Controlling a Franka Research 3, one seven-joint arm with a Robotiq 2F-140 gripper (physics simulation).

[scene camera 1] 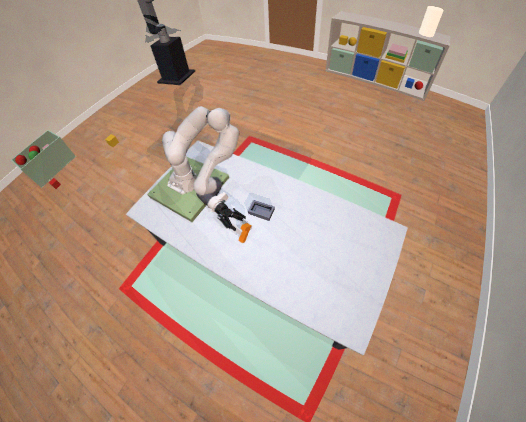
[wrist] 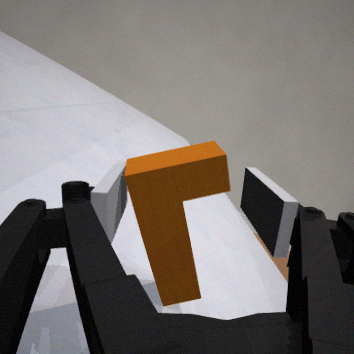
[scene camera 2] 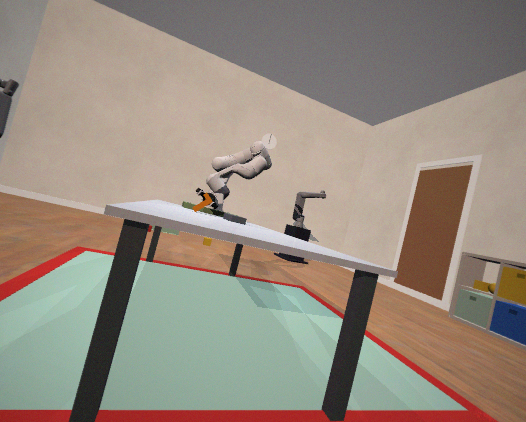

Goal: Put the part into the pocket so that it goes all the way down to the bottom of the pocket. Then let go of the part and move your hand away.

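The orange L-shaped part (scene camera 1: 244,233) (scene camera 2: 202,202) (wrist: 165,225) is tilted in front of the hand, outside the pocket. In the wrist view its short arm points right. My gripper (scene camera 1: 239,223) (scene camera 2: 206,196) (wrist: 185,184) is open around the part. The part is close to the left pad, and a clear gap separates it from the right pad; whether it touches the left pad I cannot tell. Whether its lower end rests on the table is also unclear. The dark grey tray with the pocket (scene camera 1: 260,217) (scene camera 2: 234,218) lies on the table, beside the hand and the part.
The white table (scene camera 1: 310,260) (scene camera 2: 170,218) carries the green base plate (scene camera 1: 175,202) under the arm. A shelf unit (scene camera 1: 390,28) stands at the far wall. A black pedestal (scene camera 1: 170,59) (scene camera 2: 297,233) with another arm stands on the floor behind the table.
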